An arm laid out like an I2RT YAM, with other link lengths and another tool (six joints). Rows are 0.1 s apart.
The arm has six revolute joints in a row. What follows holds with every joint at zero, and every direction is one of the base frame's. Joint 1 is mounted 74.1 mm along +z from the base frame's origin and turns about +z. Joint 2 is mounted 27.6 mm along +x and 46.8 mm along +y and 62.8 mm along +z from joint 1 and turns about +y. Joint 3 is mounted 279.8 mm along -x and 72.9 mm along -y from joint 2 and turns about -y. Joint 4 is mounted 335.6 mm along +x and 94.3 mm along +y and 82.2 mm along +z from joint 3 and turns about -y. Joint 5 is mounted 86.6 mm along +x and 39.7 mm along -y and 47.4 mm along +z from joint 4 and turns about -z. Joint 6 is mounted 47 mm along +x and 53.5 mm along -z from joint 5 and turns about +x. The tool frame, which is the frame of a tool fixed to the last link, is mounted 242 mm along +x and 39 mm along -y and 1 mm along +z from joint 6; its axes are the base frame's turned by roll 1.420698, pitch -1.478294 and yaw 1.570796 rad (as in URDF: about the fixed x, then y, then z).
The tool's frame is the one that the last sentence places.
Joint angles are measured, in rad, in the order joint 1, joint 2, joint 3, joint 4, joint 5, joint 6. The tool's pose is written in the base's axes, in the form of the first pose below.
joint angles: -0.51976, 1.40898, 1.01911, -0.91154, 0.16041, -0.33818
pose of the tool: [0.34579 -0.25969 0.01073], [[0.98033 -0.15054 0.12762], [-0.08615 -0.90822 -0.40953], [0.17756 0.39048 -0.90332]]
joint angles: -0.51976, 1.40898, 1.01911, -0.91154, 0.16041, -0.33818
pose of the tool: [0.34579 -0.25969 0.01073], [[0.98033 -0.15054 0.12762], [-0.08615 -0.90822 -0.40953], [0.17756 0.39048 -0.90332]]
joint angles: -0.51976, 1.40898, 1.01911, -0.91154, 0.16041, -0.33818
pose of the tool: [0.34579 -0.25969 0.01073], [[0.98033 -0.15054 0.12762], [-0.08615 -0.90822 -0.40953], [0.17756 0.39048 -0.90332]]
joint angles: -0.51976, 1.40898, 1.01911, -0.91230, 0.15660, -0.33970
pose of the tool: [0.34622 -0.25868 0.01036], [[0.98041 -0.14860 0.12931], [-0.08433 -0.90988 -0.40620], [0.17802 0.38734 -0.90459]]
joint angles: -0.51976, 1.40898, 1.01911, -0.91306, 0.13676, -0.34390
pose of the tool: [0.34927 -0.25395 0.00882], [[0.97975 -0.14308 0.14004], [-0.07821 -0.91743 -0.39013], [0.18430 0.37128 -0.91005]]
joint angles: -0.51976, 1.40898, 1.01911, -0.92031, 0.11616, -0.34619
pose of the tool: [0.35035 -0.24784 0.00664], [[0.97977 -0.13719 0.14570], [-0.07458 -0.92590 -0.37033], [0.18571 0.35197 -0.91740]]
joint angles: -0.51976, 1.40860, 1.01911, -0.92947, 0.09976, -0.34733
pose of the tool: [0.35016 -0.24235 0.00480], [[0.98016 -0.13232 0.14761], [-0.07275 -0.93277 -0.35304], [0.18440 0.33530 -0.92389]]
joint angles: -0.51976, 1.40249, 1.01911, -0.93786, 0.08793, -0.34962
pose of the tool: [0.35017 -0.23845 0.00568], [[0.97992 -0.12858 0.15240], [-0.06970 -0.93698 -0.34237], [0.18682 0.32487 -0.92712]]
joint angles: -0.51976, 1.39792, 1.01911, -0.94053, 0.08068, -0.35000
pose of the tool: [0.35100 -0.23653 0.00679], [[0.97911 -0.12818 0.15783], [-0.06854 -0.93889 -0.33732], [0.19143 0.31945 -0.92807]]
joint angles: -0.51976, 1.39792, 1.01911, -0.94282, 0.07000, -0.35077
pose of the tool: [0.35196 -0.23356 0.00597], [[0.97876 -0.12594 0.16175], [-0.06714 -0.94246 -0.32750], [0.19369 0.30968 -0.93090]]
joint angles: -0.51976, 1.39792, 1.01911, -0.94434, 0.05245, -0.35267
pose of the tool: [0.35426 -0.22905 0.00492], [[0.97783 -0.12218 0.17006], [-0.06411 -0.94781 -0.31232], [0.19935 0.29450 -0.93463]]
